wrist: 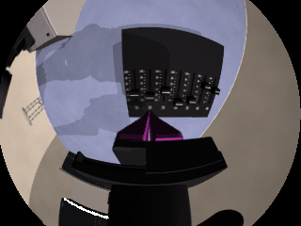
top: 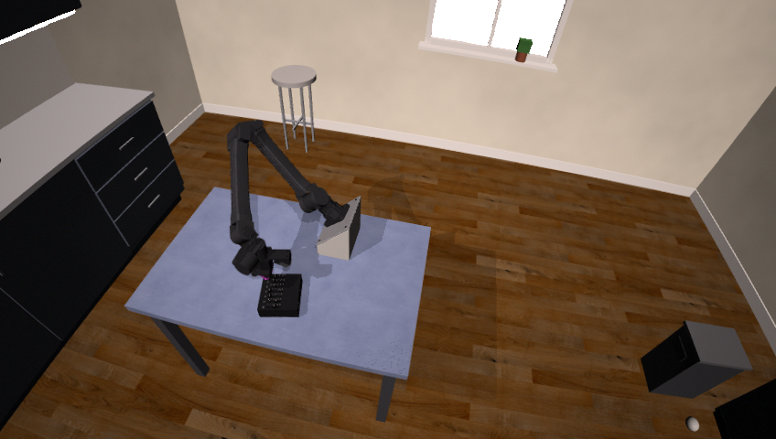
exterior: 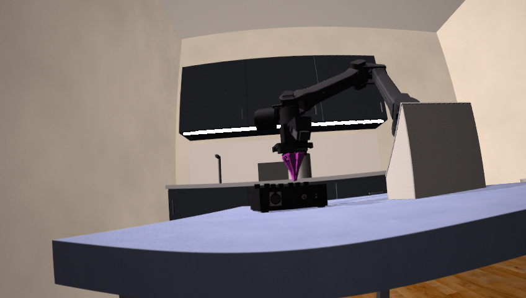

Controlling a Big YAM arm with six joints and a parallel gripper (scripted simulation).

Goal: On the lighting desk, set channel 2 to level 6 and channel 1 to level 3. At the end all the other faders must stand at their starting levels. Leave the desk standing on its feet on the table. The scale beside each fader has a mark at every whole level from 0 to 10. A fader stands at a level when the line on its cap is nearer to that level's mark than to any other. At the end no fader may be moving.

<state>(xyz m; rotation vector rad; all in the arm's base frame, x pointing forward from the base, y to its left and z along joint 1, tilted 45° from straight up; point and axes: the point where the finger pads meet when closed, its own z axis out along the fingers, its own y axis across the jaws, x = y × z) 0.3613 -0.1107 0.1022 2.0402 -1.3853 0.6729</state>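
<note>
Now: hand 30 mm past the fader, 20 mm to the right of it and 20 mm above it.
</note>
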